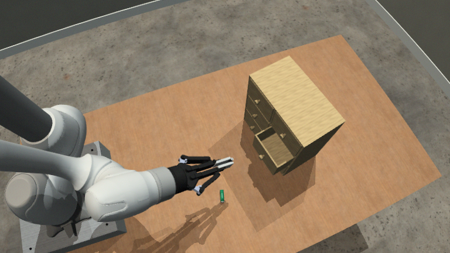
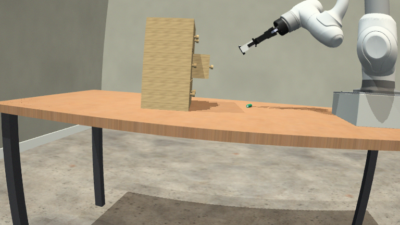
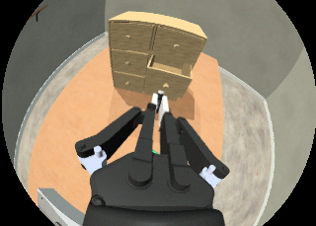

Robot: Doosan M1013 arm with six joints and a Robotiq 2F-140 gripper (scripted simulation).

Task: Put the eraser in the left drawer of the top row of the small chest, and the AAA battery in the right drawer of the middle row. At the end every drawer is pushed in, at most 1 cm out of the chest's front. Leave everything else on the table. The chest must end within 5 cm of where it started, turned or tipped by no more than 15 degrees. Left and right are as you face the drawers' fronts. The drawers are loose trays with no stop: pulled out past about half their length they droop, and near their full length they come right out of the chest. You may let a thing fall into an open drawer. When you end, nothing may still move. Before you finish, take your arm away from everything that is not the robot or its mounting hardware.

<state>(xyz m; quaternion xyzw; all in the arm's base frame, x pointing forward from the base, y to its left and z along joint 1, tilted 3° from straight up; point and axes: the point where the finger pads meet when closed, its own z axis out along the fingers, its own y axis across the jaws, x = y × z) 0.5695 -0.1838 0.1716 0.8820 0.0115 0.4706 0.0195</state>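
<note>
Right now my hand is 20 mm short of the black cylinder and 20 mm above it. Round my hand: eraser: 320 mm ahead, 100 mm to the left, 30 mm below; green AAA battery: 30 mm behind, 40 mm to the right, 260 mm below.
</note>
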